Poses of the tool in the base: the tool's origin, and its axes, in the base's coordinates. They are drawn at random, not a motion.
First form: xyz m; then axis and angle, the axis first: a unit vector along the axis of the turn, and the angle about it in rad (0 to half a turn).
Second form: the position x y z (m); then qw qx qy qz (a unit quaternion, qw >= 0). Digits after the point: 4 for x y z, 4 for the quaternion.
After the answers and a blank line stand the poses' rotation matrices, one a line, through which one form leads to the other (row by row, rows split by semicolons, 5 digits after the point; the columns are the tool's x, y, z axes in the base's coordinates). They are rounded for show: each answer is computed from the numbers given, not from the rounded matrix.
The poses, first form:
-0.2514 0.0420 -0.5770 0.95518 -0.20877 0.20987 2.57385
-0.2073 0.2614 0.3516 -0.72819 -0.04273 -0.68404 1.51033
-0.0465 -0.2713 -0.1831 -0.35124 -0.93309 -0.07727 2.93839
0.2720 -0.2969 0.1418 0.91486 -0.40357 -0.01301 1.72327
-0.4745 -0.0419 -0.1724 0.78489 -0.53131 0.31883 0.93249
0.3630 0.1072 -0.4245 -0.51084 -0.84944 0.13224 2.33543
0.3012 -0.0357 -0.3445 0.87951 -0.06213 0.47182 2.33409
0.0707 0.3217 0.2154 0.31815 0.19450 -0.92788 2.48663
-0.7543 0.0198 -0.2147 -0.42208 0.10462 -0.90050 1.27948
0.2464 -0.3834 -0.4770 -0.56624 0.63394 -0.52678 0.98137
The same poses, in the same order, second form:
-0.2514 0.0420 -0.5770 0.2801 0.9170 -0.2004 0.2015
-0.2073 0.2614 0.3516 0.7282 -0.4991 -0.0293 -0.4688
-0.0465 -0.2713 -0.1831 0.1014 -0.3494 -0.9283 -0.0769
0.2720 -0.2969 0.1418 0.6512 0.6943 -0.3063 -0.0099
-0.4745 -0.0419 -0.1724 0.8933 0.3528 -0.2388 0.1433
0.3630 0.1072 -0.4245 0.3923 -0.4699 -0.7814 0.1216
0.3012 -0.0357 -0.3445 0.3929 0.8088 -0.0571 0.4339
0.0707 0.3217 0.2154 0.3217 0.3012 0.1842 -0.8786
-0.7543 0.0198 -0.2147 0.8023 -0.2520 0.0625 -0.5376
0.2464 -0.3834 -0.4770 0.8820 -0.2668 0.2987 -0.2482

0.83849 -0.48040 0.25722; -0.25469 -0.76278 -0.59438; 0.48174 0.43287 -0.76194
0.55865 0.71203 0.42536; -0.65356 0.06215 0.75432; 0.51066 -0.69940 0.50007
-0.73522 0.66433 -0.13458; 0.63314 0.74398 0.21360; 0.24203 0.07183 -0.96761
0.81220 -0.41243 -0.41260; -0.43814 0.03572 -0.89820; 0.38518 0.91029 -0.15169
0.84482 -0.42460 -0.32556; 0.08751 0.70993 -0.69882; 0.52784 0.56189 0.63692
-0.25066 0.63890 -0.72731; 0.82976 0.52879 0.17855; 0.49867 -0.55874 -0.66268
0.61697 -0.43334 0.65694; 0.24850 -0.68478 -0.68508; 0.74673 0.58592 -0.31480
-0.61158 0.67615 -0.41084; -0.45424 -0.72524 -0.51739; -0.64779 -0.12980 0.75068
0.41420 0.83108 0.37113; -0.89404 0.29502 0.33714; 0.17071 -0.47145 0.86521
0.69828 0.27847 0.65944; -0.59731 0.73436 0.32238; -0.39450 -0.61900 0.67912

